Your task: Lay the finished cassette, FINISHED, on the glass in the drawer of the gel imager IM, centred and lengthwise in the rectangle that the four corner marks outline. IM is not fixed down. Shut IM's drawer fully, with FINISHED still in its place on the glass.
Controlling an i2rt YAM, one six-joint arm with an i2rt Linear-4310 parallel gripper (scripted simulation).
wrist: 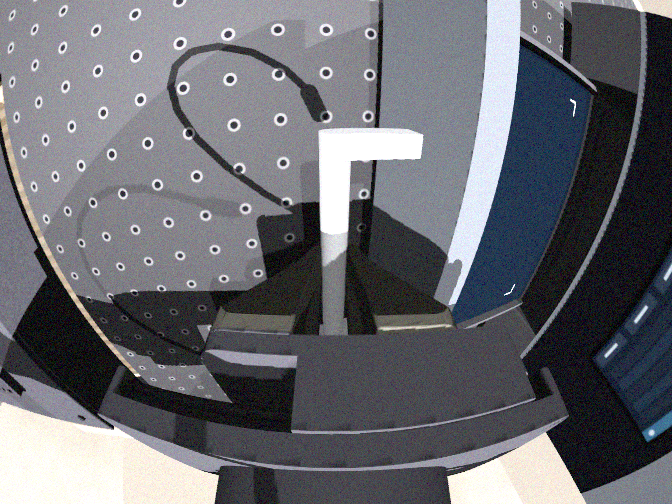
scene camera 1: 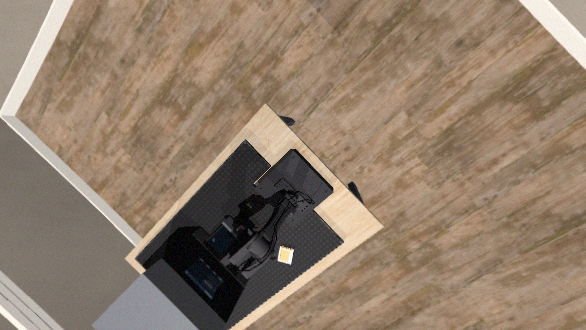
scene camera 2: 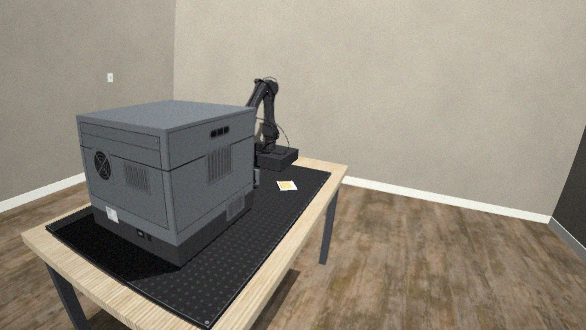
Observation:
In view: the gripper (wrist: 333,253) and a grey gel imager (scene camera 2: 169,179).

